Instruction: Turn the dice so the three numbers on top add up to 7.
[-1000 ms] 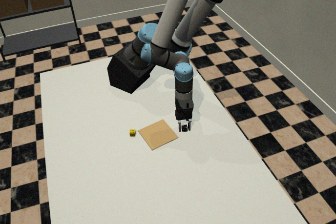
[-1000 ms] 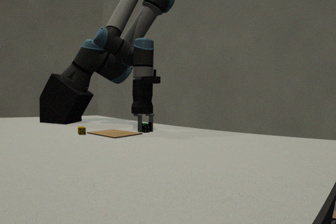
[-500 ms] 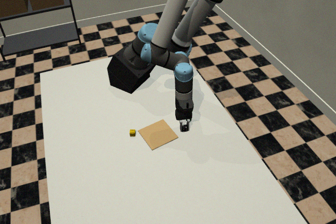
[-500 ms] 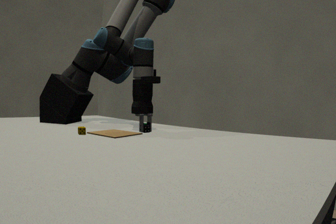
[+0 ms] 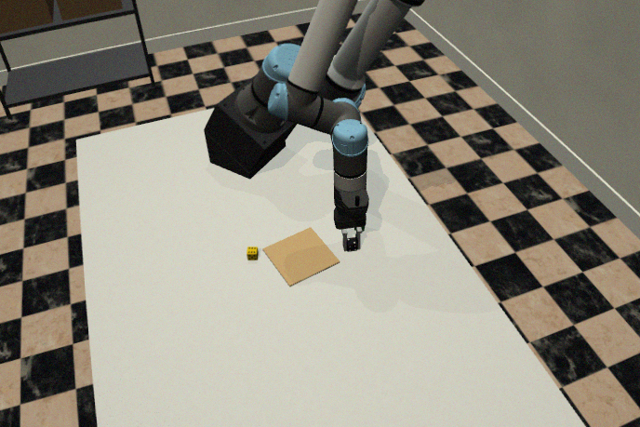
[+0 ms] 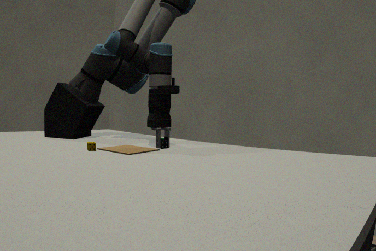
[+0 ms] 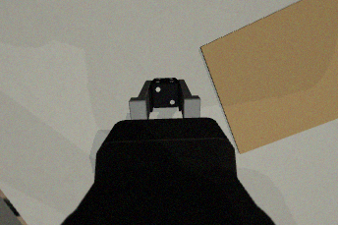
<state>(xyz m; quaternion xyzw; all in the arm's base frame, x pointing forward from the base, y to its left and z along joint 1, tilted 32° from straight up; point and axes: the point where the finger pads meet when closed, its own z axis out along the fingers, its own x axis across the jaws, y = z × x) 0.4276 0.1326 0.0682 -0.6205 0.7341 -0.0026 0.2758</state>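
My hand is 13 cm to the left of the tan mat, 2 cm above it and 1 cm past it. From my hand the other things lie so: yellow die 24 cm to the right, 3 cm behind, 1 cm below; then black die 1 cm below; then green die 6 cm behind, 4 cm to the left, 1 cm below.
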